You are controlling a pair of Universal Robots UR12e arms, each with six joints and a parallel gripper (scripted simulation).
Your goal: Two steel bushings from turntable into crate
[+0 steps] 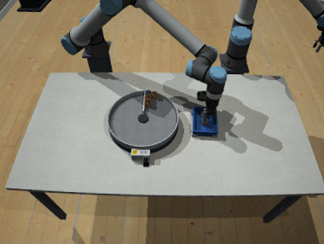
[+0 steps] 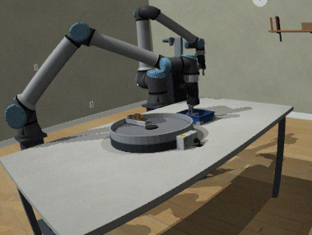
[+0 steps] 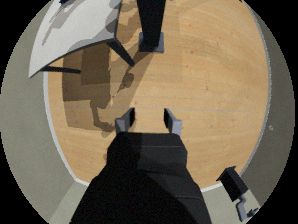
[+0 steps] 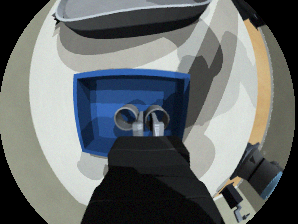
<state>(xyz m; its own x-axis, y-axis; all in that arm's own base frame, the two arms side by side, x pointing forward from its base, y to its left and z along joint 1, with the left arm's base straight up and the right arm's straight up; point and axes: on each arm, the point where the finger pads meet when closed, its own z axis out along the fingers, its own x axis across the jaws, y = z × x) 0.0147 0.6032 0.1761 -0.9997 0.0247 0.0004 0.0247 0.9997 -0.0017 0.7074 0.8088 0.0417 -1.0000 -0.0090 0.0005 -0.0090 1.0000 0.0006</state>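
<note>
My right hand is 3 cm short of the blue crate and 2 cm above it.
</note>
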